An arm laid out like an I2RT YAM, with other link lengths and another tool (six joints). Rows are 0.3 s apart.
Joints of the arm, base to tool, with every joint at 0 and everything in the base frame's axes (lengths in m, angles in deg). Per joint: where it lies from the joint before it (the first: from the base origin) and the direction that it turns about. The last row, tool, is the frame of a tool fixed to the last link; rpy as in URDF.
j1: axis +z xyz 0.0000 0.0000 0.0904
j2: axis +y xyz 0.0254 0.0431 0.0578
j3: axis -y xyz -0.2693 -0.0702 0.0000
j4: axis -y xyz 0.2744 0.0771 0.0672
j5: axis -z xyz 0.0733 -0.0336 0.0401
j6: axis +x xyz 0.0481 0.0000 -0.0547
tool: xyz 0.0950 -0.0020 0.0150 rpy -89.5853 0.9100 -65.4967
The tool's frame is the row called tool.
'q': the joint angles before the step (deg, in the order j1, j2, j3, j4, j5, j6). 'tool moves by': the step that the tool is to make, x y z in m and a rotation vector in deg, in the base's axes. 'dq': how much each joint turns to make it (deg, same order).
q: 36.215, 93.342, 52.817, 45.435, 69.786, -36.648
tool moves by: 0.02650, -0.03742, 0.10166, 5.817, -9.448, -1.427
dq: -6.855, -3.865, 12.643, -7.021, -5.360, 1.754
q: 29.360, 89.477, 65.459, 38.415, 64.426, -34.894
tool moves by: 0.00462, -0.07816, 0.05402, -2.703, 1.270, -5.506
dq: -10.628, -5.267, 5.994, -12.287, -5.439, -1.403
